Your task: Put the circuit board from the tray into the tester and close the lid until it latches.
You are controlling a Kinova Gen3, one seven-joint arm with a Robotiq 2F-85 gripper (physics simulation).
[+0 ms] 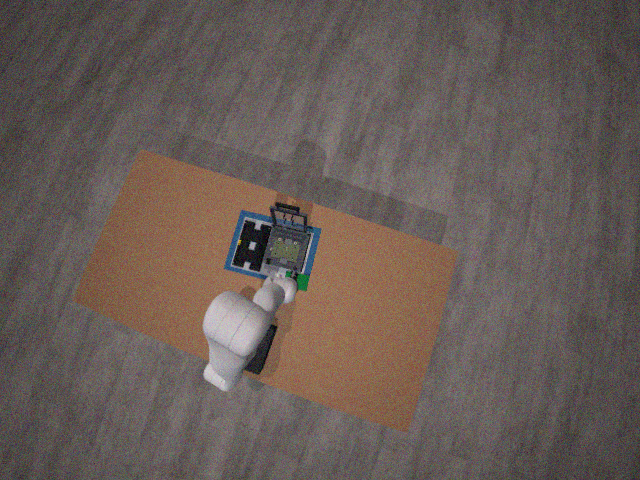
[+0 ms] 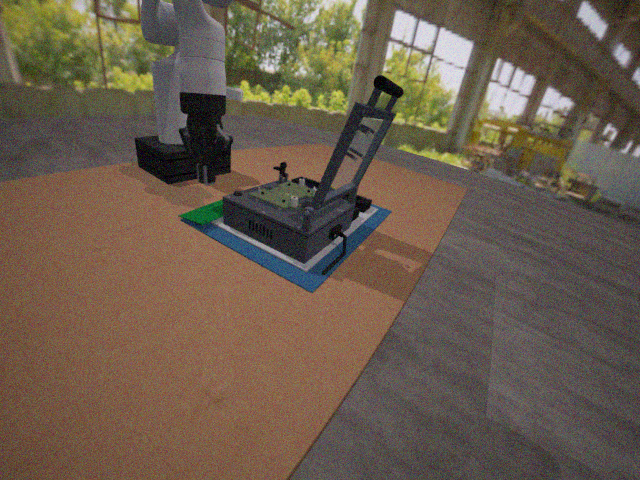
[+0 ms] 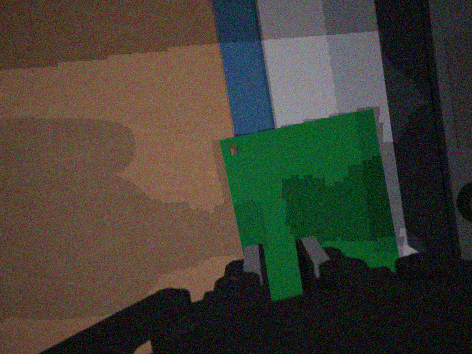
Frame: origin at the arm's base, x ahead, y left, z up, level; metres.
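Seen in the pictures: gripper, fingertip midpoint: [image 2: 206,183] [image 3: 282,267]; arm's base, origin of the base link: [image 2: 176,140].
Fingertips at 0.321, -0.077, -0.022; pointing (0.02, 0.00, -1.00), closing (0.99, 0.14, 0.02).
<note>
Pixels of each thing's middle, then the offset from my fingertips to it, as dx, dy, dz. "pt": a spot on its surface instead. Level surfaces: height alone.
- green circuit board, body centre: [image 3: 315,235] [image 2: 213,212] [image 1: 296,280] +0.021, +0.000, -0.054
- blue mat's, its level: dz -0.061
- dark grey tester, surface spot: [image 2: 290,224] pt +0.212, +0.021, -0.003
- black tray, surface spot: [image 1: 250,244] pt +0.094, +0.273, -0.056
- brown table, its level: dz -0.063
The green circuit board [image 1: 302,283] [image 2: 203,212] [image 3: 284,165] lies flat, partly on the table and partly on the blue mat's [image 1: 231,257] [image 2: 290,273] [image 3: 245,88] corner beside the tester. My gripper [image 1: 289,280] [image 2: 205,179] [image 3: 282,267] points straight down over the board. Its fingers are nearly together, with only the flat board showing through the gap beneath them. The dark grey tester [image 1: 288,248] [image 2: 290,224] has its lid [image 1: 289,215] [image 2: 361,138] raised and a pale green plate in its bed. The black tray [image 1: 250,244] sits left of the tester.
The arm's black base [image 1: 263,350] [image 2: 170,162] stands on the brown table [image 1: 375,324] [image 2: 199,343] close behind the gripper. A latch lever [image 2: 339,248] hangs at the tester's side. Grey floor surrounds the table.
</note>
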